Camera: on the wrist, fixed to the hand. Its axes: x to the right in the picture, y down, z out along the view.
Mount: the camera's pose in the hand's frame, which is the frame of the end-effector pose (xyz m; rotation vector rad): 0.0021 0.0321 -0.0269 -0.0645 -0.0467 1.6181
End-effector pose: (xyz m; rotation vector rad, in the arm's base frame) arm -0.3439 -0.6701 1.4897 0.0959 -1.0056 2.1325
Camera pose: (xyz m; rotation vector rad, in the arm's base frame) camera -0.3604 -0.6632 1.4518 0.6549 0.8576 -2.1761
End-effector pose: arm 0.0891 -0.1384 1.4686 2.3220 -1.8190 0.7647
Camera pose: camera 0.0508 -0.1394 1.4856 -0.2813 2.8035 -0.5026
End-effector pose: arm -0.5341 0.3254 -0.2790 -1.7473 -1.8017 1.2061
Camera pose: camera -0.4938 0.3320 -0.2887 2.4449 0.0230 -1.1548
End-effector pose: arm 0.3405 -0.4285 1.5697 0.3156 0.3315 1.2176
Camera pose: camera 0.3026 -0.4148 1.5582 0.5810 -0.0946 2.7867
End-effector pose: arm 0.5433 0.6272 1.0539 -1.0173 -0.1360 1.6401
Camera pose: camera 0.5375 0.6067 1.0178 0.9956 -0.7022 -2.6163
